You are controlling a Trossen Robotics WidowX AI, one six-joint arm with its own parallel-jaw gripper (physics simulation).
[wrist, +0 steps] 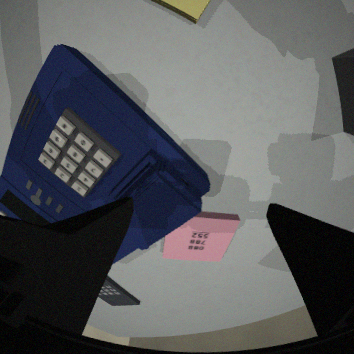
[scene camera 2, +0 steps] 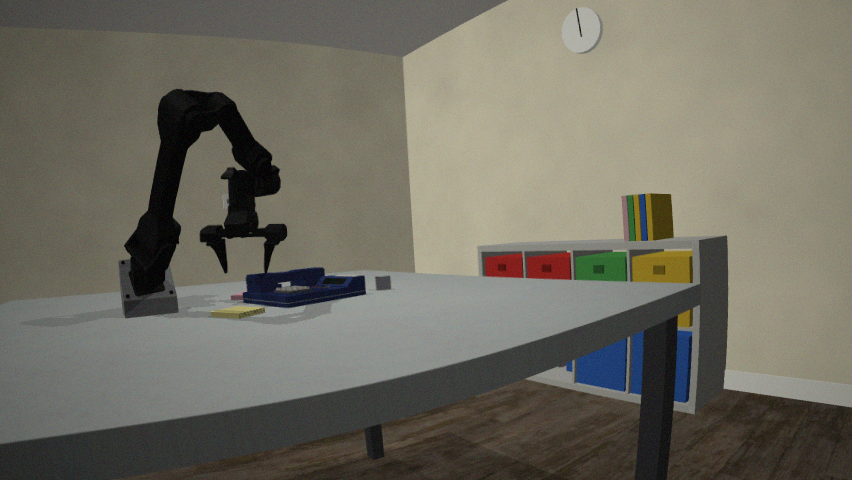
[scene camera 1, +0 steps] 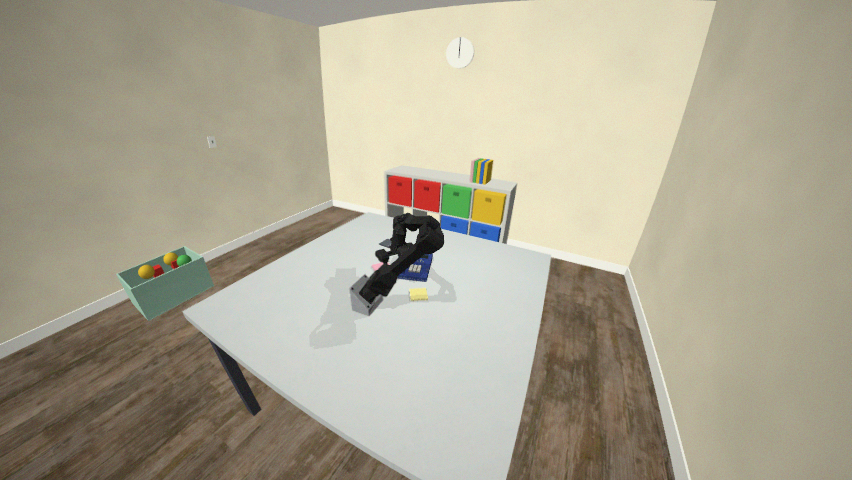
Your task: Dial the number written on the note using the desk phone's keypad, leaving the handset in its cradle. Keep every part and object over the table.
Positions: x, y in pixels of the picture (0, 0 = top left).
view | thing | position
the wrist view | my gripper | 201, 207
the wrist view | pink note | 205, 236
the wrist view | handset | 163, 198
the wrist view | blue desk phone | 67, 78
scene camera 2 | my gripper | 245, 272
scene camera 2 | handset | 262, 279
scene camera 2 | blue desk phone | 327, 288
